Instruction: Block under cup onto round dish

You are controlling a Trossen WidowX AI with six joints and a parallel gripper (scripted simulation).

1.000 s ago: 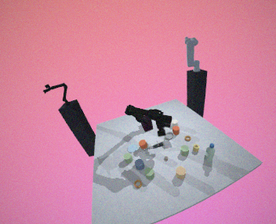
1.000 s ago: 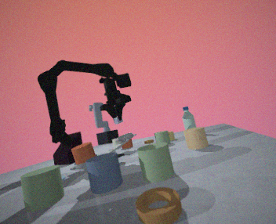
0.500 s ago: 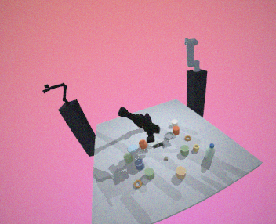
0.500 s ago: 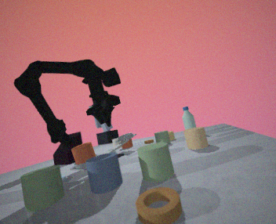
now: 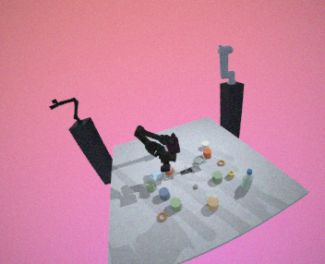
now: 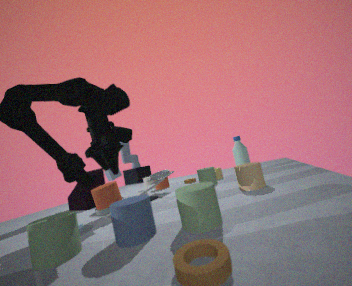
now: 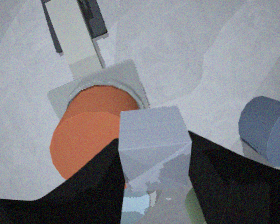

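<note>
My gripper tip is now 6 cm above the orange cup, 4 cm past it and 2 cm to the left of it. Also, from my gripper tip: pale blue round dish 12 cm to the right, 11 cm below, 8 cm behind; then pale grey-blue block right at my gripper tip; then small balance 13 cm to the left, 8 cm below, 4 cm behind.
</note>
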